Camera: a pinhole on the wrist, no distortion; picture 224 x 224 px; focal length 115.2 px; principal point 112.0 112.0 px. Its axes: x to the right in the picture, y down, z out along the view. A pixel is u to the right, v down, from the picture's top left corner.
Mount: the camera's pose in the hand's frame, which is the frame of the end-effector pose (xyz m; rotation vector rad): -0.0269 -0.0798 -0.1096 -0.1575 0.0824 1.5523
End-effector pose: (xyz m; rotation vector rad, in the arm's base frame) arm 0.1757 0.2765 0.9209 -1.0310 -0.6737 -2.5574
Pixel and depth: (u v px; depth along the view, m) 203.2 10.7 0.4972
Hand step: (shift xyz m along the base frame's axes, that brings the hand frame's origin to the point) 0.0869 -0.1802 0.6141
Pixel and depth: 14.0 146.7 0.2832
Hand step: 0.0858 0.3506 -0.0489
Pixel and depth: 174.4 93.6 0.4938
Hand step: 0.2837 -0.0426 0.3198
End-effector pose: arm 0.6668 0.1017 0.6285 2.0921 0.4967 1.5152
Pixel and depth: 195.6 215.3 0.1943
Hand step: -0.0151 -0.1998 -0.1178
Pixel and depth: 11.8 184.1 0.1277
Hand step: -0.0077 0.0662 -0.1954
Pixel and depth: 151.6 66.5 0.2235
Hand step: 0.1148 -0.0134 0.0313
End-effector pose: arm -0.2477 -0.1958 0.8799 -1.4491 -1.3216 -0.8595
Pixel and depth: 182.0 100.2 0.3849
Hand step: 0.1816 0.2346 -0.1096
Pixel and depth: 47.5 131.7 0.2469
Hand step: -0.2041 0.1119 -0.0891
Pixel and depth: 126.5 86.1 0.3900
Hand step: 0.0064 0.2734 -0.0439
